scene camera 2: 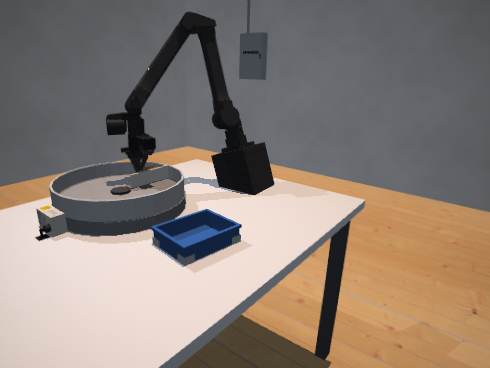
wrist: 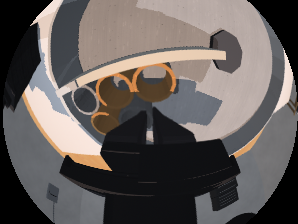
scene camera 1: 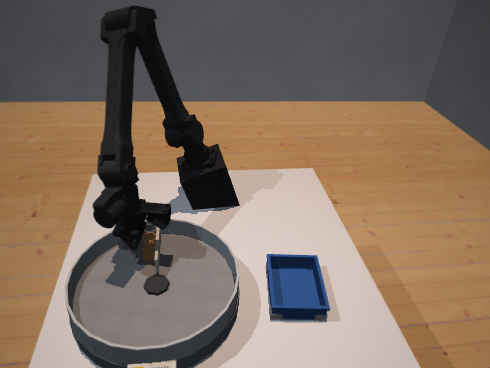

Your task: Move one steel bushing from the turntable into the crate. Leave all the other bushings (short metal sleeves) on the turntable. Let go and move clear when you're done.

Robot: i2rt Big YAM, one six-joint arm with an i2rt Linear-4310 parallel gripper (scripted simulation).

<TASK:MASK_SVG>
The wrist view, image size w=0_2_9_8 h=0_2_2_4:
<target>my gripper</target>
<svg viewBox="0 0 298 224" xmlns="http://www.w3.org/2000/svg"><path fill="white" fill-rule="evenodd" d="M235 156L228 156L221 139L197 142L193 132L164 116L156 107L153 107L154 144L146 144L147 111L140 111L136 116L109 131L105 136L100 155L112 171L76 163L69 155L66 155L59 173L81 188L105 197L103 224L197 224L195 197L204 195L222 186L241 173Z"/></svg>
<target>brass-coloured bushing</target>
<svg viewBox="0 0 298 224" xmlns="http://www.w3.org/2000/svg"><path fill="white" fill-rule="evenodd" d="M166 63L142 66L136 69L132 85L138 97L148 102L161 102L174 92L176 77ZM139 73L149 66L159 66L166 69L165 78L162 82L154 85L145 83Z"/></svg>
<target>brass-coloured bushing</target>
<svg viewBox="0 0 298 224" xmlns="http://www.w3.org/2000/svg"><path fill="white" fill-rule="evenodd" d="M134 69L112 74L98 80L96 94L103 105L112 109L121 109L130 104L135 93L132 85ZM109 76L122 78L129 85L130 89L124 91L116 89L112 85L111 77Z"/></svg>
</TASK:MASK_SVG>
